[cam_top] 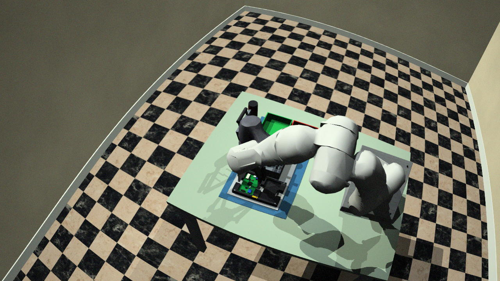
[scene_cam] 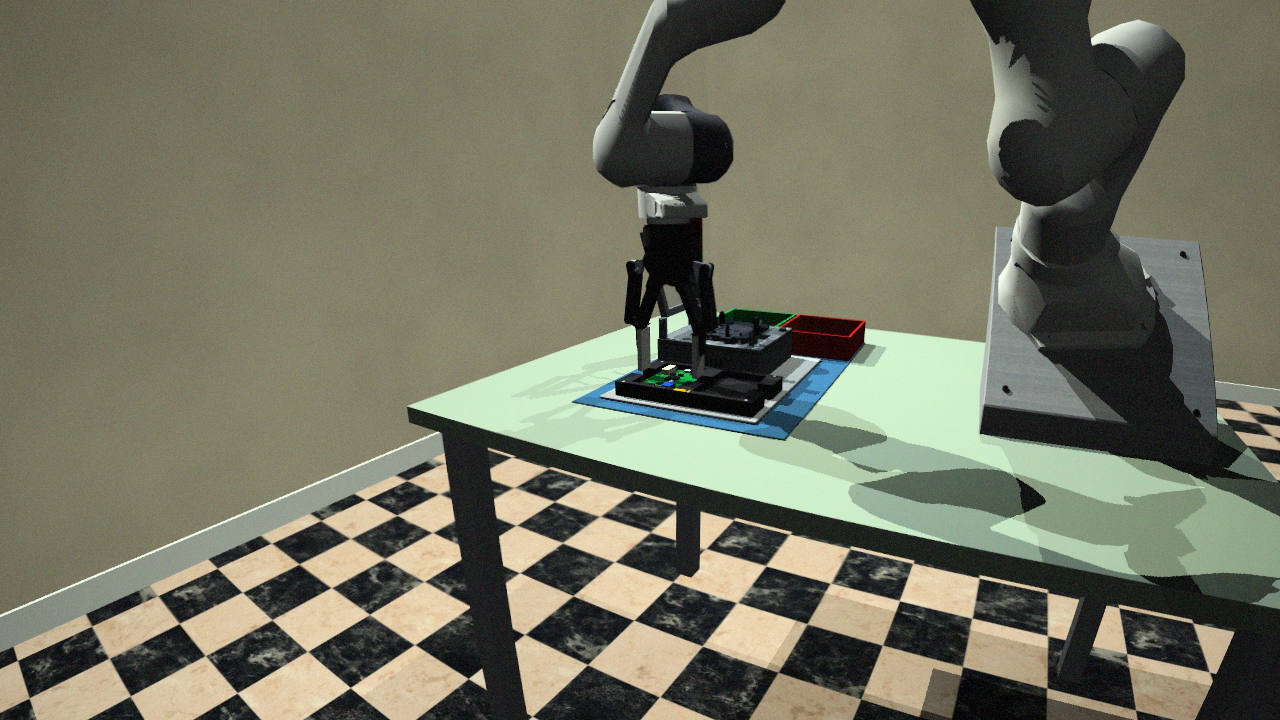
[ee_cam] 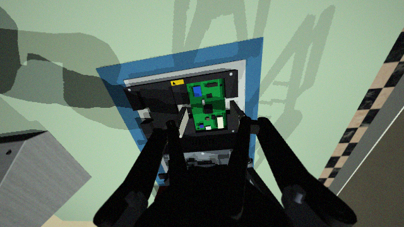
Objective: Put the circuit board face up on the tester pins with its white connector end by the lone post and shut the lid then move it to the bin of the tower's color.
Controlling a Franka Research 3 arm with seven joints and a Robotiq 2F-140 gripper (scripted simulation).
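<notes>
The green circuit board is 40 mm below my hand. The rest, counted from my hand: tester plate: 30 mm behind, 160 mm to the right, 10 mm above; tester lid: 90 mm ahead, 170 mm to the right, 130 mm above; green bin: 10 mm ahead, 370 mm to the right, 40 mm below.
</notes>
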